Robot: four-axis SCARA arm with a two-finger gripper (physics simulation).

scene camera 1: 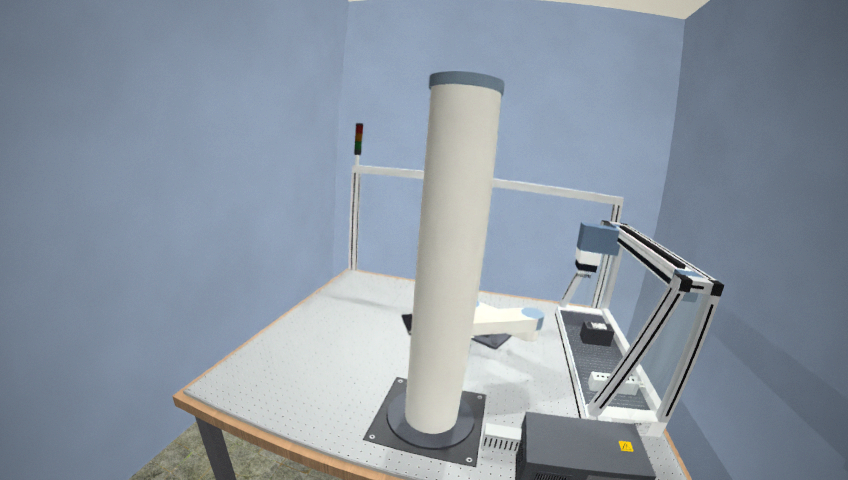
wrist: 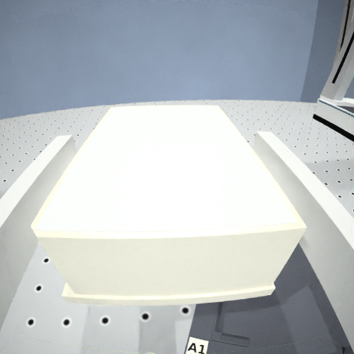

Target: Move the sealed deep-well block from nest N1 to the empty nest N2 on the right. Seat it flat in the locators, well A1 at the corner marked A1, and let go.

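Frame: origin at the arm's base, x down, y left, z ahead, level; metres.
Where they show: arm's base, origin of its link: [scene camera 1: 430,419].
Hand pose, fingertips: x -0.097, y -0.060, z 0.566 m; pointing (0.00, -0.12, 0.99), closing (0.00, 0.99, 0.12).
Each offset is from my fingertips to the top centre of the thing. "spot": to the spot under its first point. Level surfaces: height alone.
The sealed deep-well block [wrist: 167,175] is pale cream and fills the middle of the wrist view. My gripper [wrist: 164,147] is shut on it, one finger along each long side. The block is held above the table, its underside clear. Nest N2 {dx +0.070, dy -0.085, dz -0.036 m} [wrist: 280,320] [scene camera 1: 492,341] is a dark grey plate, below and to the right of the block in the wrist view. Its A1 label [wrist: 197,347] and a corner locator show past the block's near edge; the rest is largely hidden. In the scene view the column and arm hide the gripper and block. A dark edge of nest N1 {dx +0.070, dy +0.231, dz -0.040 m} [scene camera 1: 407,324] shows left of the column.
The cream column [scene camera 1: 455,237] stands on a black base plate, with the arm's link [scene camera 1: 505,320] reaching right. A framed station [scene camera 1: 639,350] with a dark bed stands at the right. A dark control box {spot: dx -0.030, dy -0.331, dz -0.692 m} [scene camera 1: 583,443] sits at the front right of the perforated table {dx +0.084 m} [scene camera 1: 285,356].
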